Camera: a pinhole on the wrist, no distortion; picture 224 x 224 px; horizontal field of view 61.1 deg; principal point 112.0 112.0 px. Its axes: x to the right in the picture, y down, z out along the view. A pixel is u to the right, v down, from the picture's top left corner.
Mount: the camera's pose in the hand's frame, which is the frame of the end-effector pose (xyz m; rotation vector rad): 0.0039 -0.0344 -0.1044 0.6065 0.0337 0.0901
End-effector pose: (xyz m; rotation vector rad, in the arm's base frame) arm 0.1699 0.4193 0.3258 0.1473 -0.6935 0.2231
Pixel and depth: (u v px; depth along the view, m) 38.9 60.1 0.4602
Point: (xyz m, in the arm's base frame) 0.0479 -0.0450 0.3665
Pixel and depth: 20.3 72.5 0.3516
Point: 0.0556 0.0686 0.3260
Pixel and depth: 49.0 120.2 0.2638
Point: 0.0912 0.2070 0.3608
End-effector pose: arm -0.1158 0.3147 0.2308 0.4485 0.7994 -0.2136
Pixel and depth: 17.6 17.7 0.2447
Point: -0.2615 0.0517 0.2295
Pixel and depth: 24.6 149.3 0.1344
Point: -0.1707 0.2216 0.2527
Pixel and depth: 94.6 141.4 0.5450
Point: 0.0239 -0.1142 0.3992
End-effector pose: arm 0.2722 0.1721 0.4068 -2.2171 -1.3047 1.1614
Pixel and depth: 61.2 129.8 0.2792
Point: 0.0459 0.2027 0.4574
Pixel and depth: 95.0 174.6 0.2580
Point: 0.0829 0.2044 0.3852
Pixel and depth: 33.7 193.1 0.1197
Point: 0.2057 0.1687 0.4530
